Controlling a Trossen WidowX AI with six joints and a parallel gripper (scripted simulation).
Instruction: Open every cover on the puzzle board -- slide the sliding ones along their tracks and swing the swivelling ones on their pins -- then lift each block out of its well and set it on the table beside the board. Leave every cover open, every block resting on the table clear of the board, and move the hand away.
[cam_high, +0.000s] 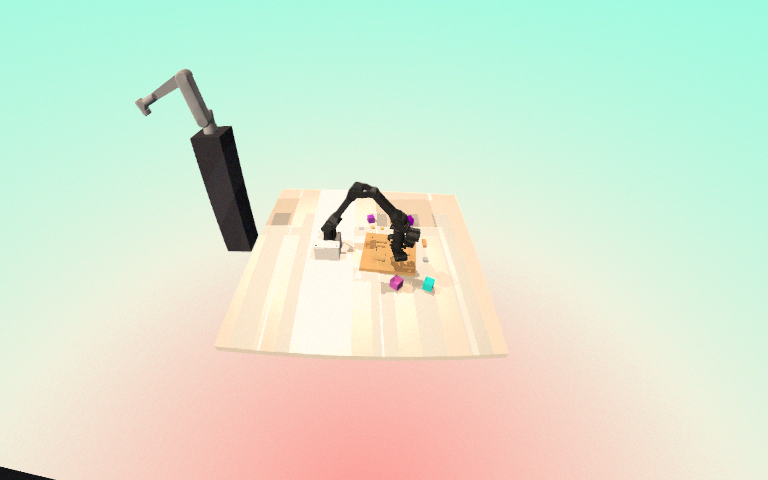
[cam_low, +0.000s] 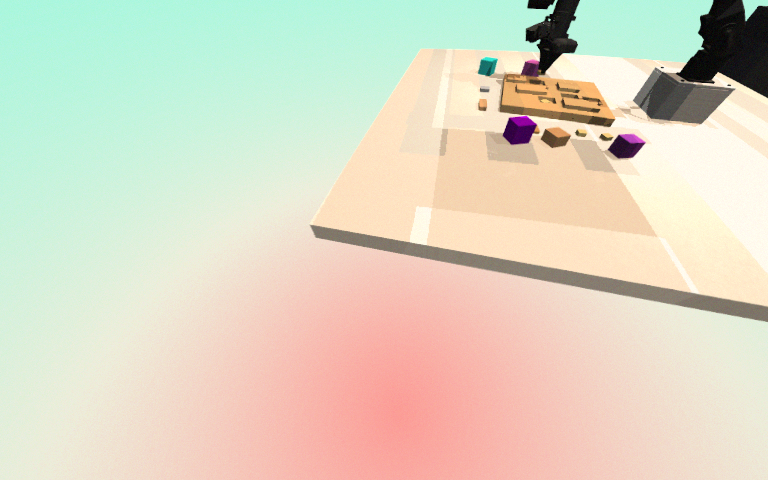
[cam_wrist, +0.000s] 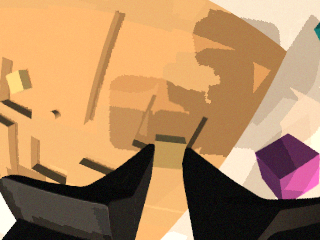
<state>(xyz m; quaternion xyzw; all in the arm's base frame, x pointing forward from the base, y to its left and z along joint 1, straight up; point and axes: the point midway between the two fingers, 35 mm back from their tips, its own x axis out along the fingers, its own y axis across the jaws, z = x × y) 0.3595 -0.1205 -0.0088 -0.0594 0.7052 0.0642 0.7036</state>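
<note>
My gripper tip is now 14 cm to the left of the magenta block and 3 cm above it. Also, from my gripper tip: small grey piece 17 cm ahead, 5 cm to the left, 5 cm below; small orange piece 19 cm to the left, 18 cm ahead, 5 cm below; cyan block 16 cm ahead, 15 cm to the right, 3 cm below.
</note>
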